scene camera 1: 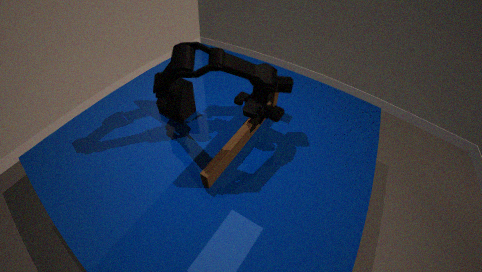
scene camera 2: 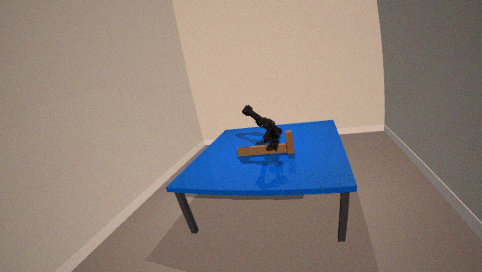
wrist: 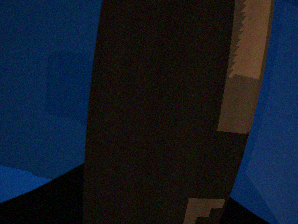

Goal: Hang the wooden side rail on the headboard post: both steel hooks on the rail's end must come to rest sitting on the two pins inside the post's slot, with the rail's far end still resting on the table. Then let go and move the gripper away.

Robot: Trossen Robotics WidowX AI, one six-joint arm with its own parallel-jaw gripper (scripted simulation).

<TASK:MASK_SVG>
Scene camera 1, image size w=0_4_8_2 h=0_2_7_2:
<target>gripper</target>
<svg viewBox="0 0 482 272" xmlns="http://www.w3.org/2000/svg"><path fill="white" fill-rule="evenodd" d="M234 98L234 103L239 106L243 105L245 101L243 107L244 116L252 119L260 116L259 124L262 123L264 118L268 117L275 122L279 122L279 119L284 114L284 109L267 104L269 103L268 95L270 92L266 95L259 95L254 91L251 95L241 92Z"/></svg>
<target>wooden side rail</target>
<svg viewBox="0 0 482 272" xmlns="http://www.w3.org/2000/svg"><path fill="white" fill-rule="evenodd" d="M266 118L259 124L260 116L255 119L249 117L208 163L208 166L201 171L200 177L203 185L210 188L216 182L219 175L223 173Z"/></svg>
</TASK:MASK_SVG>
